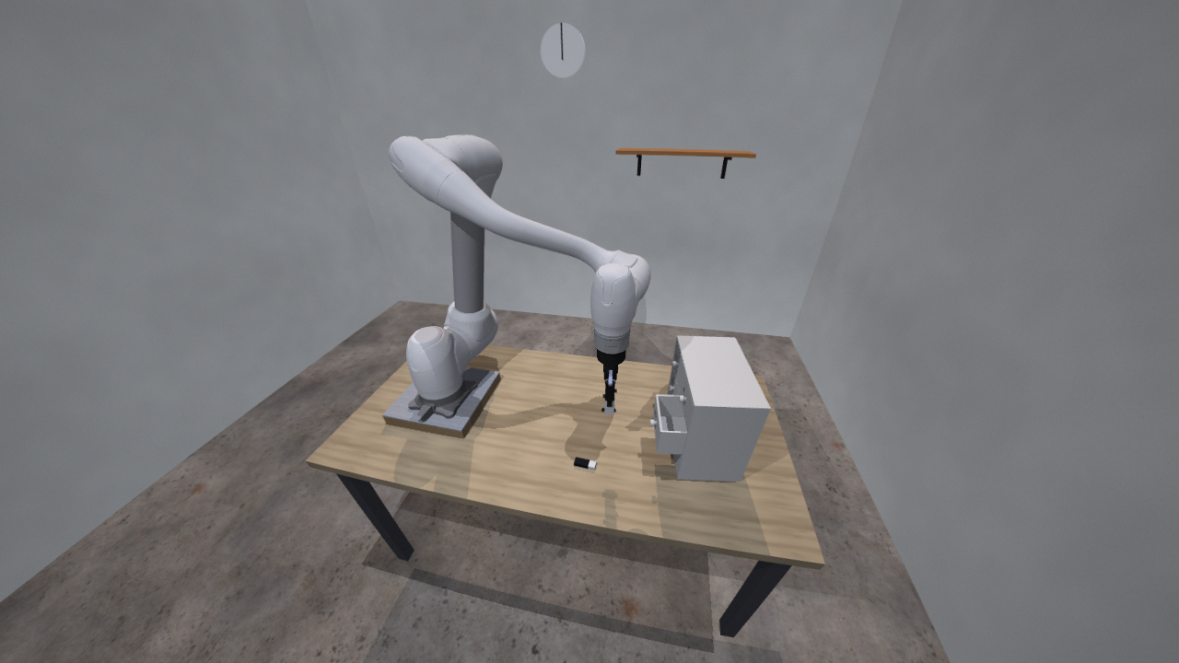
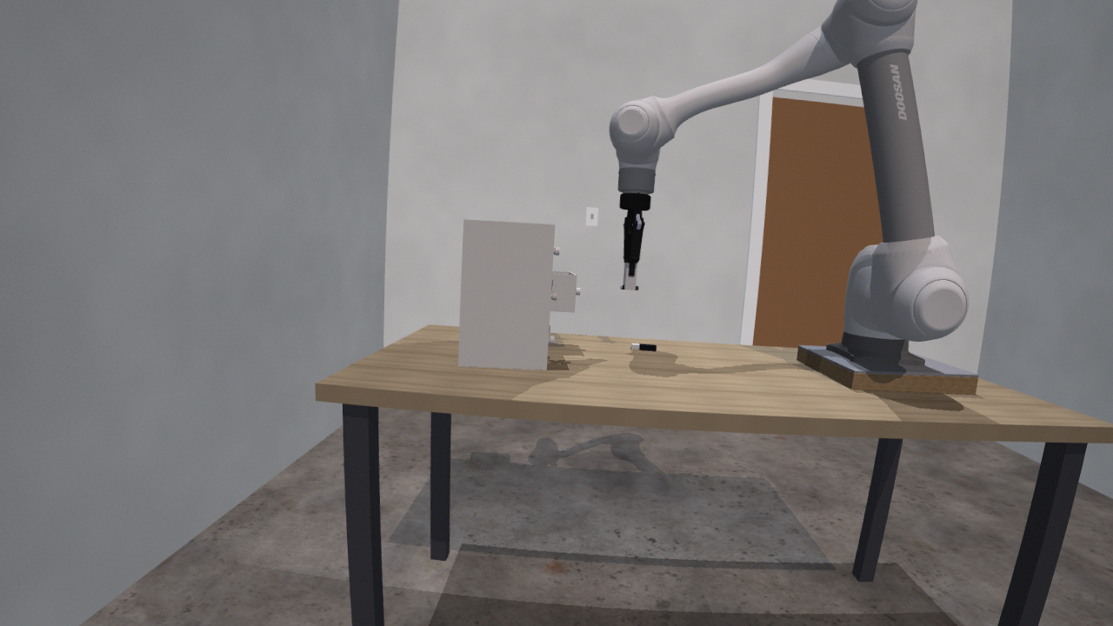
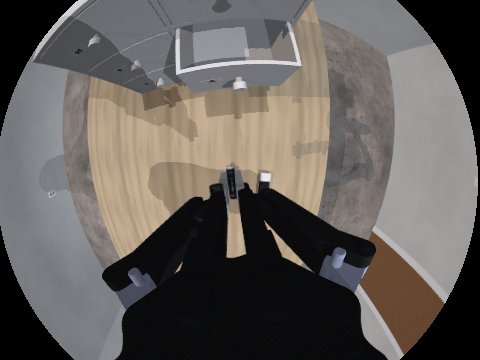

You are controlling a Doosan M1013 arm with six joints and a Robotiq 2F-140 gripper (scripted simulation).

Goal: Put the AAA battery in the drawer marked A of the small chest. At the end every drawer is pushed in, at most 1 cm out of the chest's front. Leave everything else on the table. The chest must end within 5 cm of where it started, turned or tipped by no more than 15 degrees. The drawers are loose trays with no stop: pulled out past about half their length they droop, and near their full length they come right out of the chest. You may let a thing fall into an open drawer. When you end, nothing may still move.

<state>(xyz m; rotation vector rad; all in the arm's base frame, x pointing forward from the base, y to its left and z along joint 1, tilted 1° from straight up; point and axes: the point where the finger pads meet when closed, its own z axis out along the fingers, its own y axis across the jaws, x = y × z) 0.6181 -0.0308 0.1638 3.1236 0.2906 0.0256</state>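
Right now my hand is 22 cm short of the drawer, 2 cm to the right of it and 7 cm above it. Also, from my hand: AAA battery 3 cm below; then white block 5 cm behind, 8 cm to the right, 19 cm below.
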